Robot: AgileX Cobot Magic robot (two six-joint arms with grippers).
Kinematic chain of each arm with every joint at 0, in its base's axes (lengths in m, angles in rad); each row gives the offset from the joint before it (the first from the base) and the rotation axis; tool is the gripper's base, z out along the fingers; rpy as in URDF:
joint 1: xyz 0 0 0.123 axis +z
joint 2: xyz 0 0 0 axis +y
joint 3: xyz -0.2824 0 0.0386 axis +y
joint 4: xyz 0.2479 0 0.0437 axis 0.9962 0 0.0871
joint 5: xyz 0 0 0 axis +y
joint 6: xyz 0.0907 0 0.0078 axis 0.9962 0 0.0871
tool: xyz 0 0 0 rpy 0 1.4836 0
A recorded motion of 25 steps. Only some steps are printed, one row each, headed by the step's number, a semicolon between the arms.
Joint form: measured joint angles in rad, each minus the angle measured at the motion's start. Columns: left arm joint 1, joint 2, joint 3, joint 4, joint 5, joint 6; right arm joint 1, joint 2, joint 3, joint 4, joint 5, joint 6.
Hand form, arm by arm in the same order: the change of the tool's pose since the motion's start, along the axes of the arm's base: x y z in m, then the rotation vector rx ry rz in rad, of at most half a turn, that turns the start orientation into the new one. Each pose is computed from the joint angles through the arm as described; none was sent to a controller.
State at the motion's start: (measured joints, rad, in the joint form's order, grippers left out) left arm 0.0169 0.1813 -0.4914 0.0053 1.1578 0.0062; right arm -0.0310 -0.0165 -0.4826 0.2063 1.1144 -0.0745
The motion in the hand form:
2: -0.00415 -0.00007 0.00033 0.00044 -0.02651 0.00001; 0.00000 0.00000 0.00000 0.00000 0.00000 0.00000
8: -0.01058 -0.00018 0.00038 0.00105 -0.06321 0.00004; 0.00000 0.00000 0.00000 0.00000 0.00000 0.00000
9: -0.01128 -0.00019 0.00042 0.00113 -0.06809 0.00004; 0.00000 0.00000 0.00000 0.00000 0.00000 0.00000
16: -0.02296 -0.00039 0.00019 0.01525 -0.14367 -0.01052; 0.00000 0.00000 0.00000 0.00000 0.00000 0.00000
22: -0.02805 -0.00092 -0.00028 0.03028 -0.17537 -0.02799; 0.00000 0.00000 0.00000 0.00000 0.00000 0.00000
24: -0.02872 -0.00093 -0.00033 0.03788 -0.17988 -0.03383; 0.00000 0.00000 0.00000 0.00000 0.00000 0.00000
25: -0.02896 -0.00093 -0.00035 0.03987 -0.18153 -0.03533; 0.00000 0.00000 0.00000 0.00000 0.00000 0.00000
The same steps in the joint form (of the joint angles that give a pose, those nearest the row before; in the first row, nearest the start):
2: 0.0000 -0.0282 0.0000 0.0000 0.0017 0.0000; 0.0000 0.0000 0.0000 0.0000 0.0000 0.0000
8: 0.0000 -0.0706 0.0000 0.0000 0.0074 0.0000; 0.0000 0.0000 0.0000 0.0000 0.0000 0.0000
9: 0.0000 -0.0755 0.0000 0.0000 0.0074 0.0000; 0.0000 0.0000 0.0000 0.0000 0.0000 0.0000
16: 0.0000 -0.1553 0.0000 0.0000 0.0113 0.0167; 0.0000 0.0000 0.0000 0.0000 0.0000 0.0000
22: 0.0000 -0.1899 0.0000 -0.0053 0.0139 0.0409; 0.0000 0.0000 0.0000 0.0000 0.0000 0.0000
24: 0.0000 -0.1946 0.0000 -0.0053 0.0139 0.0504; 0.0000 0.0000 0.0000 0.0000 0.0000 0.0000
25: 0.0000 -0.1963 0.0000 -0.0053 0.0139 0.0528; 0.0000 0.0000 0.0000 0.0000 0.0000 0.0000

